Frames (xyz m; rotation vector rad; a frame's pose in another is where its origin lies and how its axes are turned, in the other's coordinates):
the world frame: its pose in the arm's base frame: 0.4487 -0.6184 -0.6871 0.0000 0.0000 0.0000
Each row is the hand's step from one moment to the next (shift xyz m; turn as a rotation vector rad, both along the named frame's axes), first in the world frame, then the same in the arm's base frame.
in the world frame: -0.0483 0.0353 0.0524 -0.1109 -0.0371 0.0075
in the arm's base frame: -0.0483 0.0353 0.0524 -0.1109 -0.0371 0.0075
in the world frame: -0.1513 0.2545 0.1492 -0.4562 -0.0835 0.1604
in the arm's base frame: -0.1513 0.2545 0.1492 -0.4562 -0.0835 0.1604
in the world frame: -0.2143 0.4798 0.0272 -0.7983 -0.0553 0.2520
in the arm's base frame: -0.2143 0.4798 0.0272 -0.7983 -0.0553 0.2520
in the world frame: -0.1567 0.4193 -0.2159 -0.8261 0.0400 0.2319
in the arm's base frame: -0.1567 0.4193 -0.2159 -0.8261 0.0400 0.2319
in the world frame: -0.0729 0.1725 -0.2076 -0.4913 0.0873 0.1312
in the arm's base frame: -0.0729 0.1725 -0.2076 -0.4913 0.0873 0.1312
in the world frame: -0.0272 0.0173 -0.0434 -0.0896 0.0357 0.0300
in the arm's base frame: -0.0272 0.0173 -0.0434 -0.0896 0.0357 0.0300
